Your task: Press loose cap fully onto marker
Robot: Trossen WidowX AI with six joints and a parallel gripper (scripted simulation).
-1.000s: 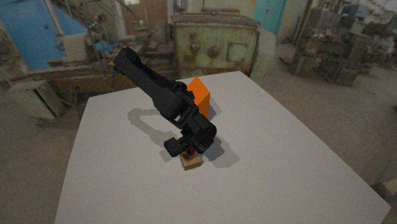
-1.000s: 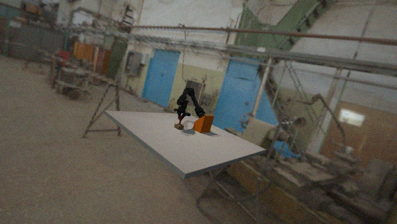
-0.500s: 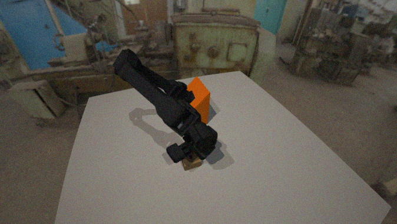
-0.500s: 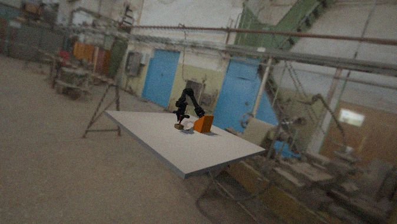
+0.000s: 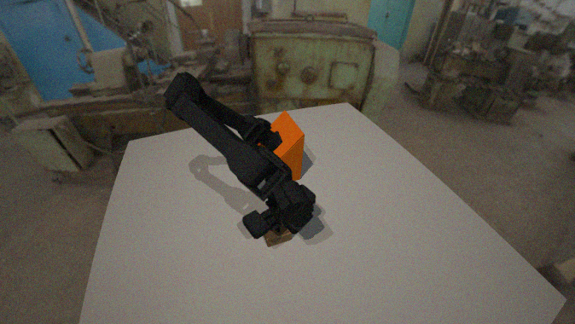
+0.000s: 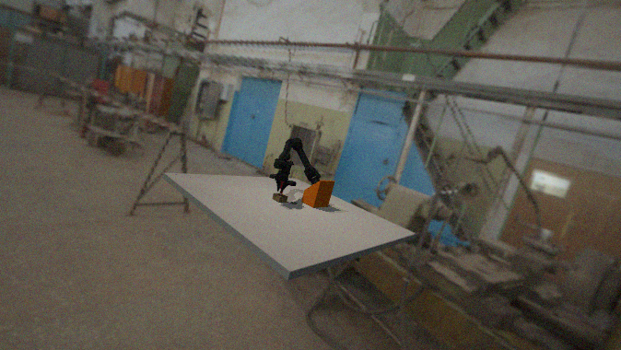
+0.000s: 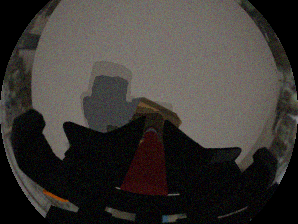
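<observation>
The red cap lies 50 mm above my gripper tip, 20 mm behind it and 10 mm to the right of it. From my gripper tip the other things lie so: brown holder block (50 mm below, 30 mm behind, 10 mm to the right).
</observation>
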